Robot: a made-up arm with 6 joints.
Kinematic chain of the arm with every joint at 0, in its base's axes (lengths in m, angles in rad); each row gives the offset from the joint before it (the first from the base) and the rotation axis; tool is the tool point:
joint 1: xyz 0 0 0.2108 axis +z
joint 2: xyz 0 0.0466 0 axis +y
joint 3: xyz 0 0 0.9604 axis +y
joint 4: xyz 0 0 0.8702 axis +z
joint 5: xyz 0 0 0 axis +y
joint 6: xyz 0 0 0.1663 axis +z
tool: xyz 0 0 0
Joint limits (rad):
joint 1: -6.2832..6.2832
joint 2: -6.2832..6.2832
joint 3: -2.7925..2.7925
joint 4: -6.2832..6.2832
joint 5: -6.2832..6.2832
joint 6: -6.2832..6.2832
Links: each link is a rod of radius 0.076 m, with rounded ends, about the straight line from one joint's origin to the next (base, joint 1, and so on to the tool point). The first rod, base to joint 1, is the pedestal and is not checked.
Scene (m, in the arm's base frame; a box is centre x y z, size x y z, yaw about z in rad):
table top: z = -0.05
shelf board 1: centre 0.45 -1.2 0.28 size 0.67 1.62 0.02 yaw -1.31
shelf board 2: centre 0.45 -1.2 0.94 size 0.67 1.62 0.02 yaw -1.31
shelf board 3: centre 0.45 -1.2 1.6 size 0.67 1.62 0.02 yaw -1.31
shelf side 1: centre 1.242 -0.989 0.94 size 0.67 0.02 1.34 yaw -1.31
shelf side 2: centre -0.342 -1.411 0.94 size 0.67 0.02 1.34 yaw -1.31
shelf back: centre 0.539 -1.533 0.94 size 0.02 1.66 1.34 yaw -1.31
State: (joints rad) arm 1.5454 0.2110 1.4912 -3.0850 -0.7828 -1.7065
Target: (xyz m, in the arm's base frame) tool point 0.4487 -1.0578 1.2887
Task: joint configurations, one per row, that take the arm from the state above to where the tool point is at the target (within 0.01 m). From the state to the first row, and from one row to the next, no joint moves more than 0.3 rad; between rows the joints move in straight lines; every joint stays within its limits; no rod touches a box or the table.
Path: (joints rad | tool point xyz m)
1: 1.2720 0.2067 1.4580 -3.1122 -0.7804 -1.7065 | 0.2966 1.1330 0.9416
2: 0.9985 0.2023 1.4248 -3.1394 -0.7780 -1.7065 | 0.5961 1.0119 0.9794
3: 0.7251 0.1980 1.3916 -3.1667 -0.7756 -1.7065 | 0.8508 0.8123 1.0175
4: 0.4517 0.1937 1.3583 -3.1939 -0.7732 -1.7065 | 1.0404 0.5498 1.0559
5: 0.1783 0.1893 1.3251 -3.2211 -0.7708 -1.7065 | 1.1499 0.2452 1.0945
6: -0.0952 0.1850 1.2919 -3.2483 -0.7684 -1.7065 | 1.1708 -0.0774 1.1332
7: -0.3686 0.1807 1.2587 -3.2755 -0.7660 -1.7065 | 1.1018 -0.3921 1.1720
8: -0.6420 0.1764 1.2255 -3.3028 -0.7636 -1.7065 | 0.9490 -0.6744 1.2109
9: -0.9154 0.1720 1.1923 -3.3300 -0.7612 -1.7065 | 0.7251 -0.9020 1.2498
10: -1.1889 0.1677 1.1591 -3.3572 -0.7588 -1.7065 | 0.4487 -1.0578 1.2886

